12 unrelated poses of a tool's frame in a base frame.
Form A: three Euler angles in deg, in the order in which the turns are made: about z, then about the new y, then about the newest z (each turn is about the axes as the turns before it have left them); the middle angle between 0 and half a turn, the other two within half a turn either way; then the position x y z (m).
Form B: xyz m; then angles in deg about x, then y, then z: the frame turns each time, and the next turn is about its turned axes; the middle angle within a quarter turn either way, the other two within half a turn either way. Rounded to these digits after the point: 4 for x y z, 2 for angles.
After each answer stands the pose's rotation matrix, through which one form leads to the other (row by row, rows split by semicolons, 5 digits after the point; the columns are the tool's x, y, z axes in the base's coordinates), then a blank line. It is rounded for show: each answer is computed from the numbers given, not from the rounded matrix.
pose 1, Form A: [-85.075, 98.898, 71.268, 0.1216, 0.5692, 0.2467]
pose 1, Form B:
[0.1216, 0.5692, 0.2467, 98.93, 4.87, -19.50]
0.93927 0.33253 0.08482; 0.13079 -0.11837 -0.98432; -0.31728 0.93563 -0.15468

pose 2, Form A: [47.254, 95.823, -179.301, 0.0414, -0.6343, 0.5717]
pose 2, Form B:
[0.0414, -0.6343, 0.5717, -97.91, 42.47, -83.94]
0.07782 0.73348 0.67525; 0.06622 -0.67961 0.73058; 0.99477 -0.01214 -0.10146

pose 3, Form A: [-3.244, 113.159, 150.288, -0.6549, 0.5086, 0.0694]
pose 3, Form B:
[-0.6549, 0.5086, 0.0694, 172.46, 66.63, -21.51]
0.36908 0.14547 0.91794; 0.47552 -0.87817 -0.05203; 0.79854 0.45570 -0.39328

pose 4, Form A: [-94.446, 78.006, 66.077, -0.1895, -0.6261, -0.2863]
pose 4, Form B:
[-0.1895, -0.6261, -0.2863, 77.97, -4.35, -24.85]
0.90481 0.41901 -0.07583; -0.15487 0.15795 -0.97523; -0.39666 0.89414 0.20781

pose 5, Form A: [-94.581, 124.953, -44.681, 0.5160, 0.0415, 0.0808]
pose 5, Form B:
[0.5160, 0.0415, 0.0808, 125.04, -3.75, -132.05]
-0.66838 0.74094 -0.06546; 0.46221 0.34477 -0.81700; -0.58278 -0.57632 -0.57290

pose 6, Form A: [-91.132, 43.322, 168.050, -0.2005, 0.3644, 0.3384]
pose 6, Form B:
[-0.2005, 0.3644, 0.3384, 43.32, -0.78, 77.23]
0.22108 -0.97516 -0.01355; 0.70751 0.16993 -0.68596; 0.67123 0.14206 0.72751

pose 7, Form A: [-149.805, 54.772, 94.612, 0.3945, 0.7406, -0.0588]
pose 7, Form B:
[0.3945, 0.7406, -0.0588, 35.46, -44.91, -40.14]
0.54140 0.45651 -0.70603; -0.83819 0.35867 -0.41084; 0.06568 0.81422 0.57683

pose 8, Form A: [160.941, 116.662, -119.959, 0.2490, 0.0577, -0.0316]
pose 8, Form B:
[0.2490, 0.0577, -0.0316, -146.96, -57.64, -82.37]
0.07111 0.53053 -0.84468; 0.89206 0.34506 0.29182; 0.44628 -0.77426 -0.44873

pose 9, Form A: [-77.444, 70.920, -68.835, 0.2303, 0.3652, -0.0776]
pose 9, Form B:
[0.2303, 0.3652, -0.0776, 70.49, 11.86, -154.67]
-0.88458 0.41869 0.20545; -0.31793 -0.21906 -0.92246; -0.34122 -0.88131 0.32689

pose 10, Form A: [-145.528, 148.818, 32.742, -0.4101, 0.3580, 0.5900]
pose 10, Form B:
[-0.4101, 0.3580, 0.5900, 161.09, -25.27, -6.01]
0.89936 0.09461 -0.42684; -0.03859 -0.95532 -0.29305; -0.43549 0.28003 -0.85553

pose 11, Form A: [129.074, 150.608, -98.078, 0.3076, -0.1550, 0.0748]
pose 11, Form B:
[0.3076, -0.1550, 0.0748, -156.38, -18.02, -43.35]
0.69146 0.65283 -0.30935; 0.71912 -0.58112 0.38101; 0.06897 -0.48591 -0.87128

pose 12, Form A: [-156.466, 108.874, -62.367, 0.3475, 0.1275, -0.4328]
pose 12, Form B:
[0.3475, 0.1275, -0.4328, 130.57, -60.17, -115.76]
-0.21619 0.44795 -0.86753; 0.87216 -0.31080 -0.37782; -0.43887 -0.83830 -0.32349

